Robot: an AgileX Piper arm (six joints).
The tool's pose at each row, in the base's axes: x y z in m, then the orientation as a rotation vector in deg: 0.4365, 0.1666, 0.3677, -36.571, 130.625, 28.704; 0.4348, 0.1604, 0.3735, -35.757, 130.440, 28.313; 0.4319, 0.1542, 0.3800, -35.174, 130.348, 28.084; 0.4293, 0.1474, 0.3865, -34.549, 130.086, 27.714; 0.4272, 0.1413, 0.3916, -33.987, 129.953, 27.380; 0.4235, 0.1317, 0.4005, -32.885, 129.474, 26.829; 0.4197, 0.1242, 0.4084, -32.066, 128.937, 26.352; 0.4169, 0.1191, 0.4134, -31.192, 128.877, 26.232; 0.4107, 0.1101, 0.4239, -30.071, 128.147, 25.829; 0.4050, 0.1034, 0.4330, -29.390, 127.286, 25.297; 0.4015, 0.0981, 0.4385, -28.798, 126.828, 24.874
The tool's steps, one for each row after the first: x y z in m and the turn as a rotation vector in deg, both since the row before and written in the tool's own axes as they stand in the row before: -0.0012, -0.0030, -0.0080, 0.551, -0.418, 0.343; -0.0011, -0.0023, -0.0091, 0.357, -0.263, 0.276; -0.0011, -0.0030, -0.0092, 0.478, -0.425, 0.206; -0.0007, -0.0030, -0.0076, 0.429, -0.285, 0.219; -0.0016, -0.0045, -0.0127, 0.772, -0.762, 0.396; -0.0015, -0.0030, -0.0110, 0.628, -0.729, 0.221; -0.0007, -0.0021, -0.0074, 0.381, -0.311, 0.518; -0.0019, -0.0028, -0.0148, 0.679, -0.997, 0.394; -0.0019, -0.0015, -0.0124, 0.626, -0.985, 0.026; -0.0010, -0.0020, -0.0081, 0.515, -0.583, 0.120
